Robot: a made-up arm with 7 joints. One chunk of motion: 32 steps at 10 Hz.
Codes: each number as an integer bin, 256 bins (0 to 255) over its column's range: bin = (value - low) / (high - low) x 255, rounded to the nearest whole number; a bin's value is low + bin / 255 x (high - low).
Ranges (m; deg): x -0.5..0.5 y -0.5..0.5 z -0.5..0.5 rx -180..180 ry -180..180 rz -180..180
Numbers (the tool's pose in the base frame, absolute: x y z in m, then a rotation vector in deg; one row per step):
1: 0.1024 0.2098 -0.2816 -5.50 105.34 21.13
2: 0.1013 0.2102 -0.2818 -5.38 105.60 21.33
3: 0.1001 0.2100 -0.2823 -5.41 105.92 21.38
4: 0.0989 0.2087 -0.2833 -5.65 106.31 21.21
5: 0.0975 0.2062 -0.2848 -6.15 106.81 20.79
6: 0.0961 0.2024 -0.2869 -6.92 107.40 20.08
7: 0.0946 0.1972 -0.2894 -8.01 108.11 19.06
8: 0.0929 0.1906 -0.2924 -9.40 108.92 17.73
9: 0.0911 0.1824 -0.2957 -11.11 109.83 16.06
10: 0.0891 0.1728 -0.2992 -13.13 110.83 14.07
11: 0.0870 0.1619 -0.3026 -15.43 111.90 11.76
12: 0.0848 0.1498 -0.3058 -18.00 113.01 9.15
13: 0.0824 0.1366 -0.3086 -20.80 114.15 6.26
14: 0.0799 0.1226 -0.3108 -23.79 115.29 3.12
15: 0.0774 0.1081 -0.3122 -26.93 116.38 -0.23
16: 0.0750 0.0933 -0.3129 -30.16 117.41 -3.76
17: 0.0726 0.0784 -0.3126 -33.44 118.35 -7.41
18: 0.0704 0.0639 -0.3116 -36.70 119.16 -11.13
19: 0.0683 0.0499 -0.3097 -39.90 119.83 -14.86
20: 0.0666 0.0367 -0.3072 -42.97 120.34 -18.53
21: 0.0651 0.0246 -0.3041 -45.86 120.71 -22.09
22: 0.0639 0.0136 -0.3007 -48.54 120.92 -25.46
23: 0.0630 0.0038 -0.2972 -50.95 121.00 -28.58
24: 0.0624 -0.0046 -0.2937 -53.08 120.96 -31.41
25: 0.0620 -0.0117 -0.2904 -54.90 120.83 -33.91
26: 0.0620 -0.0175 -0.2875 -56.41 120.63 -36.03
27: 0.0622 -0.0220 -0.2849 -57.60 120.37 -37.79
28: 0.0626 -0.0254 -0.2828 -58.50 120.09 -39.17
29: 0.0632 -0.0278 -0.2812 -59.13 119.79 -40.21
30: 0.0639 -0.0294 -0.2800 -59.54 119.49 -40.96
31: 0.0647 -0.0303 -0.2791 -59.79 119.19 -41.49
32: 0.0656 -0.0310 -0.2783 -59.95 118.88 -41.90
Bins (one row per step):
1: 154 181 56 124 202 142
2: 153 181 56 124 202 143
3: 153 181 56 124 203 143
4: 153 181 55 123 203 143
5: 152 180 55 123 203 142
6: 152 179 54 123 204 142
7: 152 178 54 122 204 141
8: 151 176 53 121 205 140
9: 151 174 52 120 205 139
10: 150 172 51 118 206 137
11: 150 169 50 117 207 136
12: 149 166 50 115 208 134
13: 149 162 49 113 208 132
14: 148 159 48 111 209 130
15: 147 155 48 108 210 127
16: 147 151 48 106 211 125
17: 146 147 48 104 211 122
18: 145 144 48 102 212 120
19: 145 140 49 99 212 117
20: 144 137 49 97 213 114
21: 144 134 50 95 213 112
22: 144 131 51 93 213 109
23: 144 128 52 91 213 107
24: 143 126 53 90 213 105
25: 143 125 53 89 213 103
26: 143 123 54 88 213 102
27: 143 122 55 87 213 101
28: 143 121 55 86 213 100
29: 144 120 56 86 212 99
30: 144 120 56 85 212 98
31: 144 120 56 85 212 98
32: 144 120 57 85 212 98

